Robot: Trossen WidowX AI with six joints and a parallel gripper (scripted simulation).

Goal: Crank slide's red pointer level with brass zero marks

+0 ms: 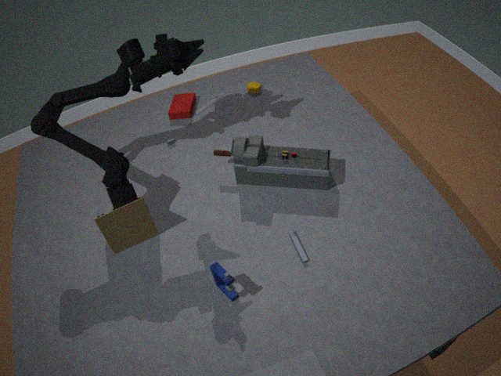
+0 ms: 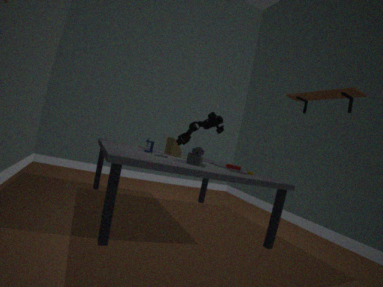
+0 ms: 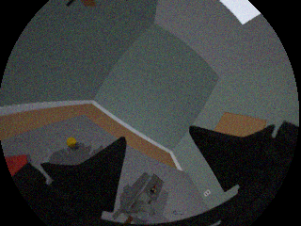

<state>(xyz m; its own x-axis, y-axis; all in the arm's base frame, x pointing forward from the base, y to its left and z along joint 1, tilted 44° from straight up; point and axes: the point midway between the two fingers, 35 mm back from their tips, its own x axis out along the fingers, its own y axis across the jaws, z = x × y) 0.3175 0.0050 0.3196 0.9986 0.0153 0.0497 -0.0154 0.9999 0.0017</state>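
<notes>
Now: the brown crank handle 20 mm behind my gripper tip, 120 mm to the right of it and 300 mm below it. From my gripper tip the other things lie so: yellow disc: 210 mm ahead, 240 mm to the left, 360 mm below; red pointer: 150 mm ahead, 230 mm to the right, 280 mm below; small grey block: 150 mm behind, 90 mm to the left, 360 mm below.
</notes>
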